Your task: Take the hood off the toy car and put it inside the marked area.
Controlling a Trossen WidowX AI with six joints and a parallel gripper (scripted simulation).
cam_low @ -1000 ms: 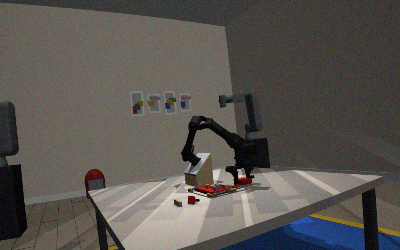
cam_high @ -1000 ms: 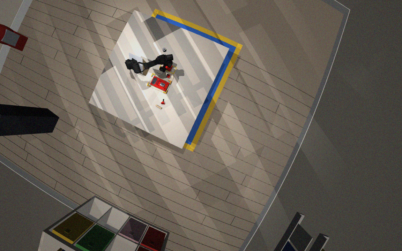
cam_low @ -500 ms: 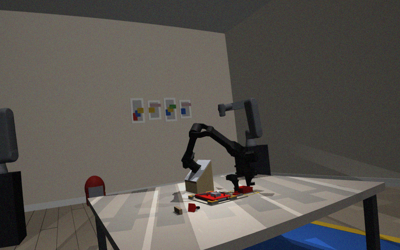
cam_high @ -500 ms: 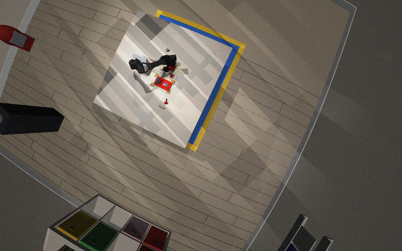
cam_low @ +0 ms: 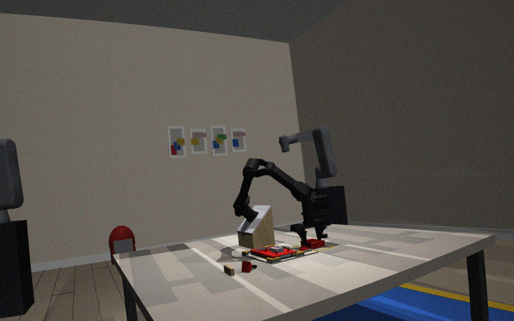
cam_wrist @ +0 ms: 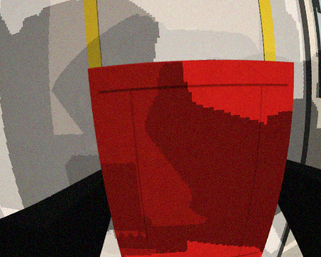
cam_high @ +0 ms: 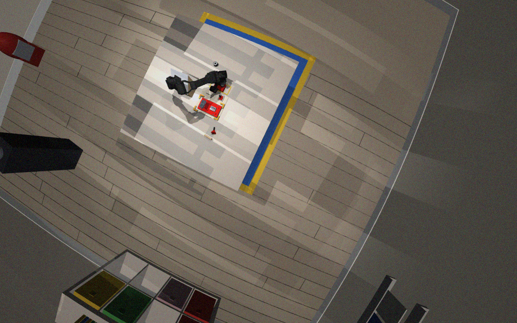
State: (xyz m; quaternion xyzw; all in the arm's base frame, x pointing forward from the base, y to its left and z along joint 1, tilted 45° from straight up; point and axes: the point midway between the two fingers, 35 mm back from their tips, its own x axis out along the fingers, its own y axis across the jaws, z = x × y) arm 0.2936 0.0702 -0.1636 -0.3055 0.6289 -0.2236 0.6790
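Right now my gripper tip is 1 cm below the hood. Also, from my gripper tip: tan block (15 cm ahead, 44 cm to the right); black disc (16 cm behind, 16 cm to the left).
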